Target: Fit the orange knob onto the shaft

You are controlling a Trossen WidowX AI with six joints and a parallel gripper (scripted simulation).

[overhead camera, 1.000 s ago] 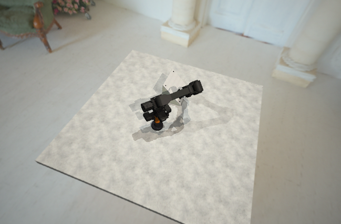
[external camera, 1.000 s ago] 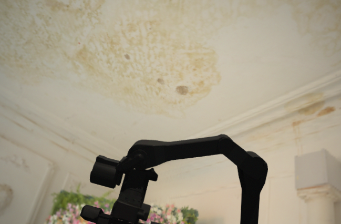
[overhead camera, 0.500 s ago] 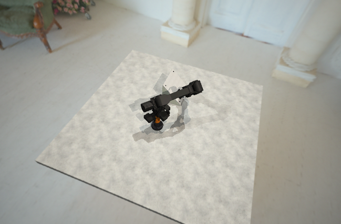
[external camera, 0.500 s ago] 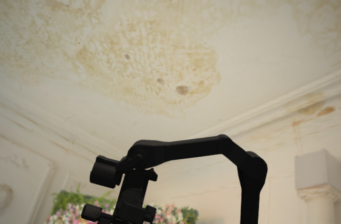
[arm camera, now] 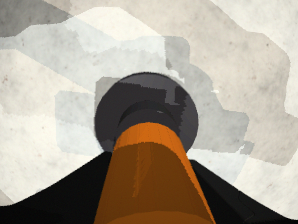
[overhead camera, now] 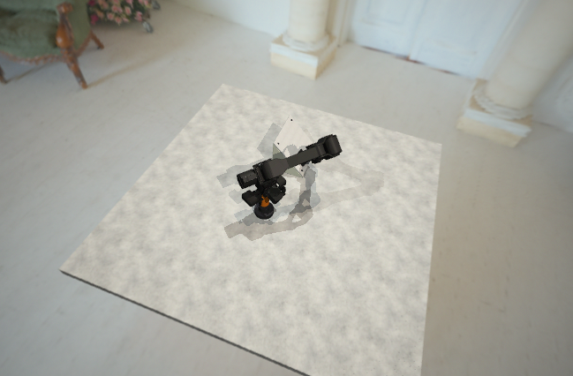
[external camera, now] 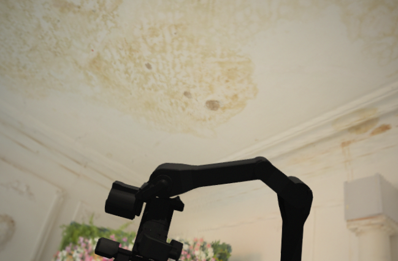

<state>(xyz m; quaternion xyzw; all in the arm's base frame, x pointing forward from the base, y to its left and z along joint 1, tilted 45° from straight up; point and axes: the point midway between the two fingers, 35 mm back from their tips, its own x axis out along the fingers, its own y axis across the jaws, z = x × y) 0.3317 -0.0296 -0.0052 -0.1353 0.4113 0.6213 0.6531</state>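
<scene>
My gripper tip is now 2 cm below the orange knob. Round my gripper tip: dark round pedestal 4 cm below.
</scene>
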